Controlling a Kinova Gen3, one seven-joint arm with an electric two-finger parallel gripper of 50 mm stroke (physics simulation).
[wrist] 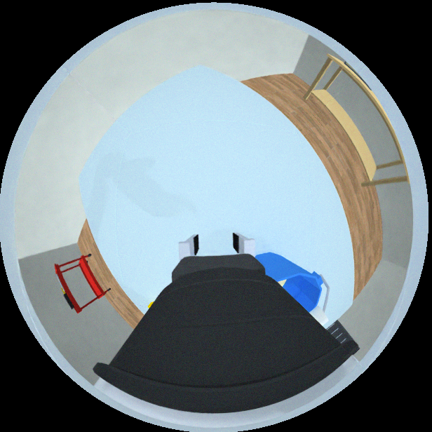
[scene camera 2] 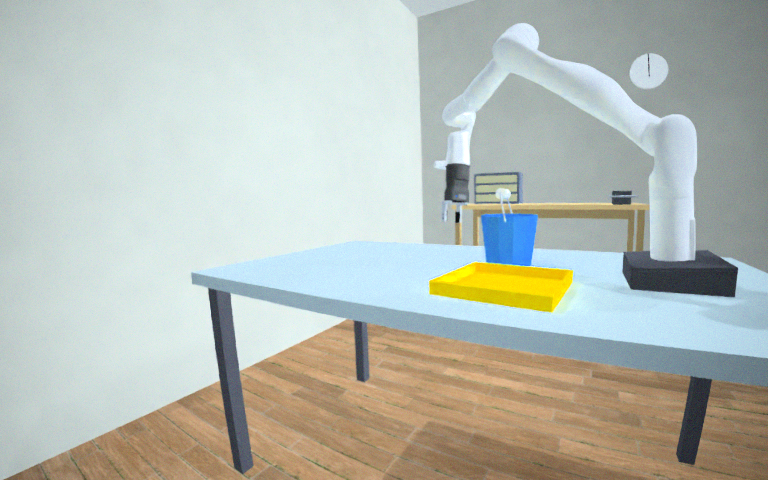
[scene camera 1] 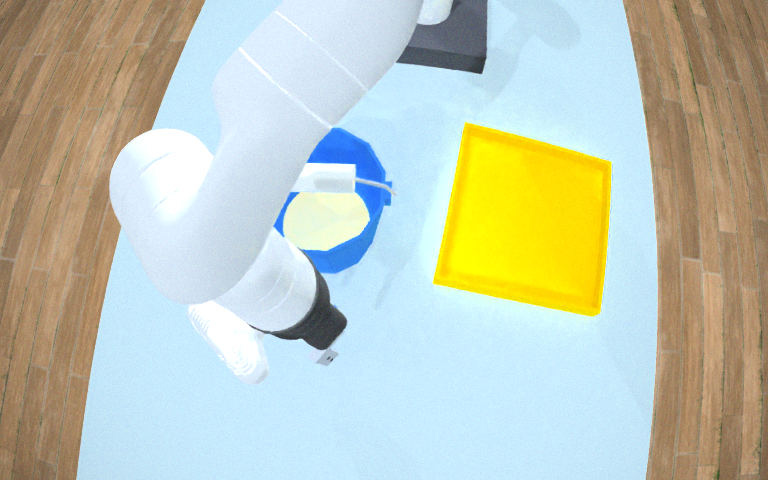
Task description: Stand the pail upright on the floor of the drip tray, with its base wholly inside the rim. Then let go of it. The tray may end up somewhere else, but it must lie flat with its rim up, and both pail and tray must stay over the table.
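Where they show: gripper, fingertip midpoint: [scene camera 2: 451, 222] [scene camera 1: 312, 342]; arm's base, link origin: [scene camera 2: 671, 257] [scene camera 1: 425, 6].
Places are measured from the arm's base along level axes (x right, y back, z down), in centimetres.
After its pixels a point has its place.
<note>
A blue pail [scene camera 1: 365, 237] @[x -3.0, y -46.5, z -6.1 cm] [scene camera 2: 509, 240] @[x -2.9, y -40.3, z -2.3 cm] [wrist: 282, 266] stands upright on the table, beside the tray. Its handle is raised over the mouth, with a white grip [scene camera 1: 335, 178] @[x 0.5, y -44.6, z -17.2 cm] [scene camera 2: 502, 193] @[x -1.1, y -43.1, z -15.9 cm]. In scene camera 1 the arm hides part of the pail. The yellow drip tray [scene camera 1: 526, 220] @[x -24.1, y -33.7, z 5.6 cm] [scene camera 2: 501, 280] @[x -19.7, y -36.3, z 5.6 cm] lies flat with its rim up; a small bit of it shows in the wrist view [wrist: 151, 304]. My gripper [scene camera 2: 451, 212] @[x -0.7, y -60.7, z -7.0 cm] [wrist: 215, 240] points down, open and empty, above the table and to one side of the pail, at about the height of the pail's raised handle.
The arm's dark base [scene camera 1: 447, 50] @[x -5.9, y -8.9, z 0.9 cm] [scene camera 2: 679, 274] @[x -11.3, y 1.0, z 1.9 cm] stands on the light blue table [scene camera 1: 396, 396] @[x -11.8, y -63.8, z 6.0 cm] [scene camera 2: 339, 277] @[x -37.6, y -74.8, z 6.0 cm] [wrist: 215, 165]. A wooden bench [scene camera 2: 555, 207] [wrist: 345, 125] stands behind the table, and a red cart [wrist: 92, 276] stands on the floor beyond another edge.
</note>
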